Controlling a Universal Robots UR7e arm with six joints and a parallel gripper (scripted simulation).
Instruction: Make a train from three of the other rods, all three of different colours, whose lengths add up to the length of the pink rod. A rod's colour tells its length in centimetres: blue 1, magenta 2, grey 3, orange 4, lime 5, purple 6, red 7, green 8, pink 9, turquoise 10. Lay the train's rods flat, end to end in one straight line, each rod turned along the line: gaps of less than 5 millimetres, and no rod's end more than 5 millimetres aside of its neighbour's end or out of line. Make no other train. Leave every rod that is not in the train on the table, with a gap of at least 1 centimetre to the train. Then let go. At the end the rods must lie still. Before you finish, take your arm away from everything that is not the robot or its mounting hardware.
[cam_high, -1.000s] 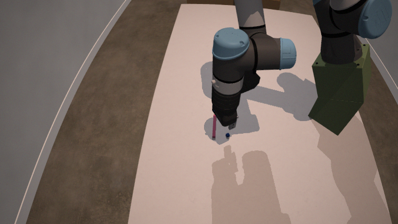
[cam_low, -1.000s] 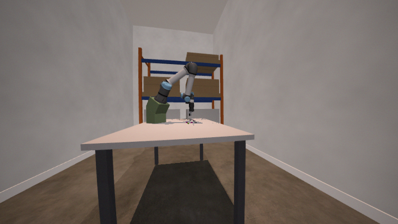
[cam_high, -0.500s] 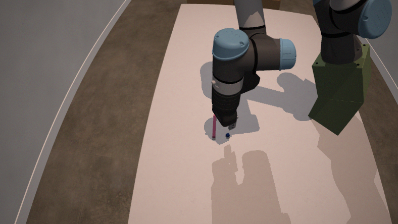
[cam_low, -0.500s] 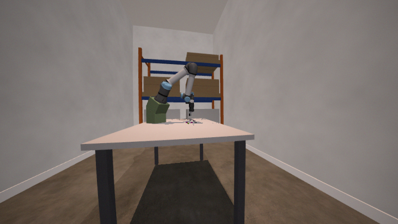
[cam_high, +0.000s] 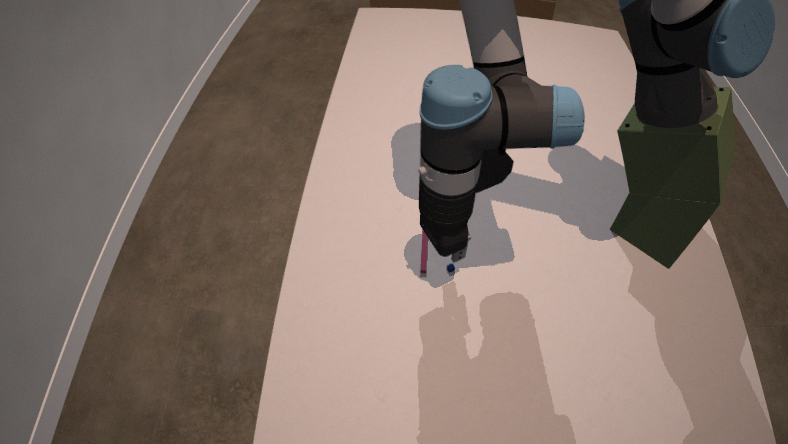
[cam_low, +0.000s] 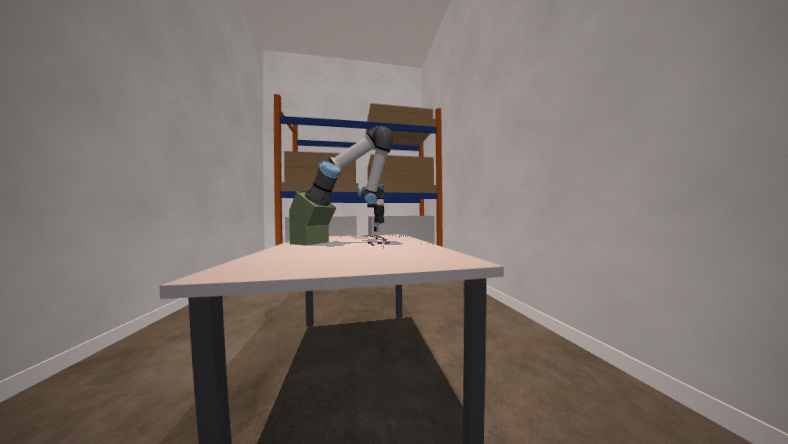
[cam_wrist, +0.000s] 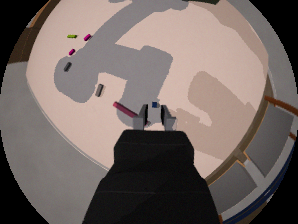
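Now: the blue rod 7 cm below my hand. The rest, counted from my hand: lime rod: 34 cm to the right, 7 cm below, 5 cm behind; then pink rod: 7 cm below, 5 cm ahead, 3 cm to the right; then magenta rod: 26 cm to the right, 7 cm below, 6 cm behind.
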